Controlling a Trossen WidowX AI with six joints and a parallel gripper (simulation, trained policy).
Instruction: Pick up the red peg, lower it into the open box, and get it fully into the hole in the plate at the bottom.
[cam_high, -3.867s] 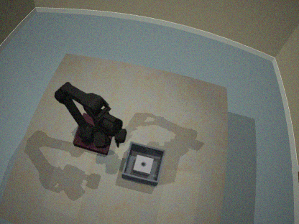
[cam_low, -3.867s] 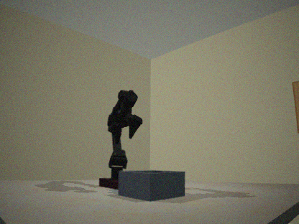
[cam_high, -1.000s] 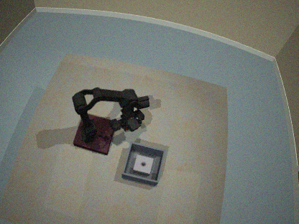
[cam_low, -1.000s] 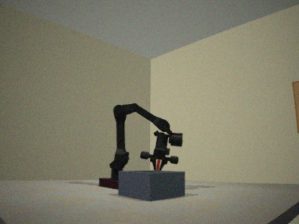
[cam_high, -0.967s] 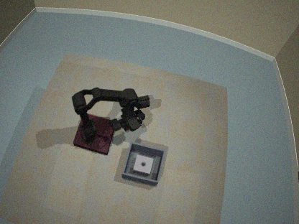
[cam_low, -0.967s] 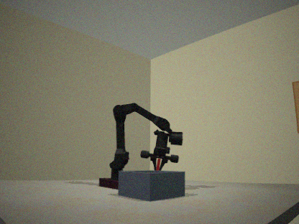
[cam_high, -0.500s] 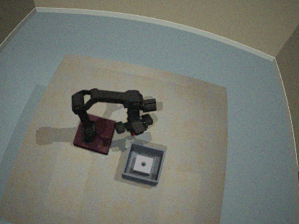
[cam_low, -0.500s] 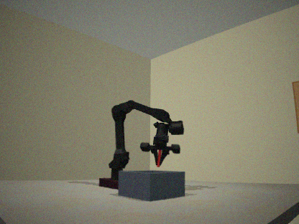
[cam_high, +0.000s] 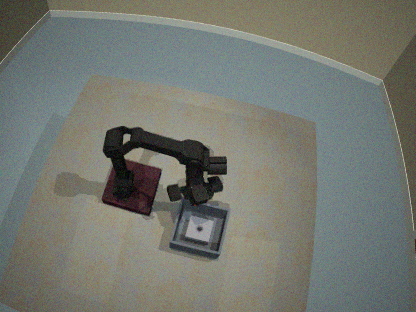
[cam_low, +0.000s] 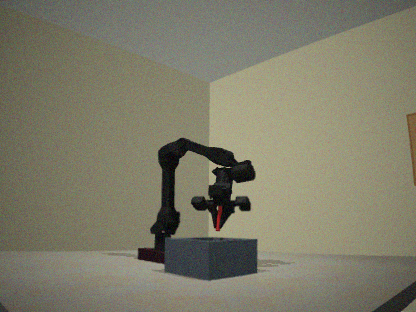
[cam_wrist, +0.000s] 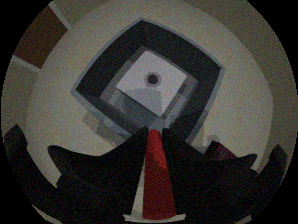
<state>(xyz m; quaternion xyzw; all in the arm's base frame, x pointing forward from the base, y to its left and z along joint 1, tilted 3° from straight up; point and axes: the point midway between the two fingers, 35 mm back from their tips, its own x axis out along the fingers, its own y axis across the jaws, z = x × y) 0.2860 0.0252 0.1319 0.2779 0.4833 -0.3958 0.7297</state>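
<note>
The red peg lies 30 mm above my gripper tip, 10 mm to the left of it and 10 mm behind it. Round my gripper tip: grey-blue box 100 mm below, 60 mm to the right, 40 mm ahead.
</note>
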